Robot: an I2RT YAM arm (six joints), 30 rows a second.
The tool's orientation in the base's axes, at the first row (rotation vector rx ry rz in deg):
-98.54, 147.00, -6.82
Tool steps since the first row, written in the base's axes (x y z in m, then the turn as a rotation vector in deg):
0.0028, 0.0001, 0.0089, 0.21, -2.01, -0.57
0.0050, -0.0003, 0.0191, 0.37, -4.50, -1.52
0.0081, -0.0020, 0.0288, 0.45, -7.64, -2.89
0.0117, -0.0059, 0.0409, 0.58, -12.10, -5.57
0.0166, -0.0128, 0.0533, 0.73, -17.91, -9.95
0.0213, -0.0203, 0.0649, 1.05, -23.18, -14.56
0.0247, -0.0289, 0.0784, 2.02, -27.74, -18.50
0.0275, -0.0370, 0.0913, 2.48, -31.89, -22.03
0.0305, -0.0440, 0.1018, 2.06, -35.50, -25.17
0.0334, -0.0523, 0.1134, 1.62, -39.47, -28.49
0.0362, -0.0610, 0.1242, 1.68, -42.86, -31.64
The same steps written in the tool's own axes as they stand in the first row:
-0.0011, -0.0034, -0.0086, 1.78, -0.90, 0.66
-0.0016, -0.0065, -0.0186, 4.02, -1.90, 1.71
-0.0012, -0.0109, -0.0279, 6.89, -3.04, 3.19
0.0010, -0.0168, -0.0395, 10.97, -4.60, 6.03
0.0056, -0.0250, -0.0512, 16.28, -6.53, 10.61
0.0107, -0.0333, -0.0621, 21.03, -8.40, 15.42
0.0174, -0.0409, -0.0749, 24.88, -10.65, 19.58
0.0239, -0.0477, -0.0873, 28.54, -12.32, 23.29
0.0292, -0.0541, -0.0972, 32.03, -13.01, 26.51
0.0358, -0.0610, -0.1082, 35.87, -13.80, 29.92
0.0428, -0.0678, -0.1184, 38.98, -14.85, 33.18

